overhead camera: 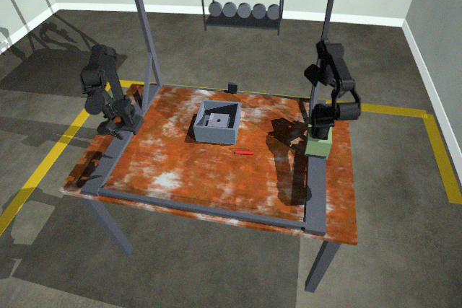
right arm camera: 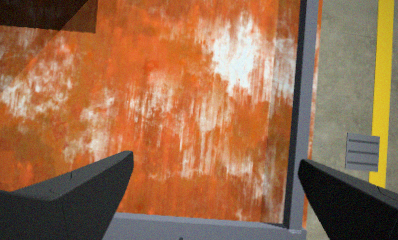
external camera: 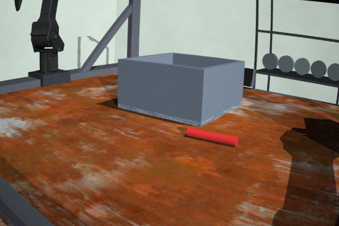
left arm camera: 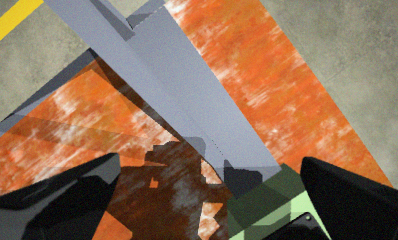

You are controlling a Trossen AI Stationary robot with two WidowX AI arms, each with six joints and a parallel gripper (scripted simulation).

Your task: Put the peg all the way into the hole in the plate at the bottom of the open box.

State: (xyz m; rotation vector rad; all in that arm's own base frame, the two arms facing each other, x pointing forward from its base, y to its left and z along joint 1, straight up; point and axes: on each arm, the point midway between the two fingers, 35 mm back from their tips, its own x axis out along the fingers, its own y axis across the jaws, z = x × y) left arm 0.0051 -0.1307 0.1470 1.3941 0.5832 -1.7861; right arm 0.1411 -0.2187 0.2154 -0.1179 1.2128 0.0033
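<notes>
The red peg lies 310 mm to the right of my left hand, 250 mm below it and 210 mm ahead of it. Round my left hand: grey plate 460 mm to the right, 210 mm below, 70 mm ahead; grey box 460 mm to the right, 230 mm below, 70 mm ahead.
</notes>
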